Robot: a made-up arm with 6 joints. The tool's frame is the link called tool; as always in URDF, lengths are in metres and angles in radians. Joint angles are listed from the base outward.
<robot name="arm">
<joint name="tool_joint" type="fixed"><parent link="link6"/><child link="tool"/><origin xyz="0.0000 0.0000 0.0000" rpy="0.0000 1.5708 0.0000"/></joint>
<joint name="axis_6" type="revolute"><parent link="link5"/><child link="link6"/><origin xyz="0.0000 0.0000 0.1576" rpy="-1.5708 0.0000 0.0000"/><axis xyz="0 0 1"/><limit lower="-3.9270" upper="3.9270"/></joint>
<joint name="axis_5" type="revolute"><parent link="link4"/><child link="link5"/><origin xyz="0.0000 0.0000 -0.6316" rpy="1.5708 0.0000 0.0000"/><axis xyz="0 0 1"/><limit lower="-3.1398" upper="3.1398"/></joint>
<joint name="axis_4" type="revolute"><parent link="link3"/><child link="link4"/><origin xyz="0.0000 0.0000 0.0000" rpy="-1.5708 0.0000 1.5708"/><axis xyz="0 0 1"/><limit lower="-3.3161" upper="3.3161"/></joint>
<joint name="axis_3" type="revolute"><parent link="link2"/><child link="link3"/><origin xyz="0.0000 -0.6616 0.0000" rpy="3.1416 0.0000 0.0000"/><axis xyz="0 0 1"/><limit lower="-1.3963" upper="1.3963"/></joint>
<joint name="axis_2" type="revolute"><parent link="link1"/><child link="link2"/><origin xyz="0.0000 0.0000 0.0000" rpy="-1.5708 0.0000 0.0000"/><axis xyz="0 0 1"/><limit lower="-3.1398" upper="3.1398"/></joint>
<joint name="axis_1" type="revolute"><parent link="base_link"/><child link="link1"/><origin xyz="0.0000 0.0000 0.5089" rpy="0.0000 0.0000 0.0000"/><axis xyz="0 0 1"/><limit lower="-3.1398" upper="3.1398"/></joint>
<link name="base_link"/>
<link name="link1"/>
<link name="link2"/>
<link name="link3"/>
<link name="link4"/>
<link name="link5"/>
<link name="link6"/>
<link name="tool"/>
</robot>
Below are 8 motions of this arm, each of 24 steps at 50 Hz.
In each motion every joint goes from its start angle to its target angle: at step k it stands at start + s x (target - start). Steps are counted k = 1, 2, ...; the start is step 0. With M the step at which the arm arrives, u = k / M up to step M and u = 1 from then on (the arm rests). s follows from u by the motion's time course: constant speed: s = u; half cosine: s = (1 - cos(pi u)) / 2; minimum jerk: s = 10 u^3 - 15 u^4 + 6 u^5.
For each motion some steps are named. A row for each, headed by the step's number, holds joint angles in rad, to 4 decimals.
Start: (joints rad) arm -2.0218 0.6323 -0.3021 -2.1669 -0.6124 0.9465
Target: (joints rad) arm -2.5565 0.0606 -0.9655 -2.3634 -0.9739 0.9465
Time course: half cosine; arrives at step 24
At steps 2, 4, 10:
2: -2.0309 0.6226 -0.3134 -2.1702 -0.6186 0.9465
4: -2.0576 0.5940 -0.3465 -2.1801 -0.6366 0.9465
10: -2.2200 0.4204 -0.5479 -2.2397 -0.7464 0.9465

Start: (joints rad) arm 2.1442 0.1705 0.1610 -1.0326 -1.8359 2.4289
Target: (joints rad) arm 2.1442 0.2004 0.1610 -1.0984 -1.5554 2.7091
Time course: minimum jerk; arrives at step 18
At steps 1, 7, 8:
1: 2.1442 0.1705 0.1610 -1.0327 -1.8355 2.4293
7: 2.1442 0.1794 0.1610 -1.0522 -1.7522 2.5125
8: 2.1442 0.1824 0.1610 -1.0587 -1.7246 2.5401

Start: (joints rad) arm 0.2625 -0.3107 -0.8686 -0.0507 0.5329 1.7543
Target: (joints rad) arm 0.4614 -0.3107 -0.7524 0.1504 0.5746 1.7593
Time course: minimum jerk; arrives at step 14
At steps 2, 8, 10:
2: 0.2671 -0.3107 -0.8659 -0.0460 0.5339 1.7544
8: 0.3882 -0.3107 -0.7951 0.0764 0.5593 1.7575
10: 0.4326 -0.3107 -0.7692 0.1213 0.5686 1.7586

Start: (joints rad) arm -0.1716 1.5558 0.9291 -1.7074 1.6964 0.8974
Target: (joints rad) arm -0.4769 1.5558 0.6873 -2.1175 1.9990 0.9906
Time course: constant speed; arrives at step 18
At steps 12, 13, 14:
12: -0.3751 1.5558 0.7679 -1.9808 1.8981 0.9595
13: -0.3921 1.5558 0.7545 -2.0036 1.9149 0.9647
14: -0.4091 1.5558 0.7410 -2.0264 1.9318 0.9699

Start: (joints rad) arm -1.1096 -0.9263 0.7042 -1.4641 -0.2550 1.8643
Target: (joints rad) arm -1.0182 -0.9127 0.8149 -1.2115 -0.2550 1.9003
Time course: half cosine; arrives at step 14
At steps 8, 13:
8: -1.0537 -0.9180 0.7719 -1.3097 -0.2550 1.8863
13: -1.0193 -0.9129 0.8135 -1.2147 -0.2550 1.8998

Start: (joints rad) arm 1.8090 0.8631 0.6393 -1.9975 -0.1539 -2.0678
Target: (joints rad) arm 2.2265 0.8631 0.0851 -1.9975 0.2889 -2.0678
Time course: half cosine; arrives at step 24
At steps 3, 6, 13, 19, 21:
3: 1.8249 0.8631 0.6182 -1.9975 -0.1370 -2.0678
6: 1.8701 0.8631 0.5581 -1.9975 -0.0891 -2.0678
13: 2.0450 0.8631 0.3260 -1.9975 0.0964 -2.0678
19: 2.1834 0.8631 0.1424 -1.9975 0.2431 -2.0678
21: 2.2106 0.8631 0.1062 -1.9975 0.2720 -2.0678

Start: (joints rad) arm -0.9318 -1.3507 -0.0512 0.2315 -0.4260 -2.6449
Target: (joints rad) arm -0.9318 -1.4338 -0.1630 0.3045 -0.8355 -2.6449
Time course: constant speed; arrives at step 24
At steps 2, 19, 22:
2: -0.9318 -1.3576 -0.0605 0.2376 -0.4601 -2.6449
19: -0.9318 -1.4165 -0.1397 0.2893 -0.7502 -2.6449
22: -0.9318 -1.4269 -0.1537 0.2984 -0.8014 -2.6449

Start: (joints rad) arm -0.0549 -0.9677 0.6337 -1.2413 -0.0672 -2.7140
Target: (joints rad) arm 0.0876 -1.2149 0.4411 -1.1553 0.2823 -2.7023
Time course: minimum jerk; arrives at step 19
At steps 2, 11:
2: -0.0535 -0.9701 0.6318 -1.2404 -0.0637 -2.7139
11: 0.0371 -1.1273 0.5094 -1.1858 0.1584 -2.7064

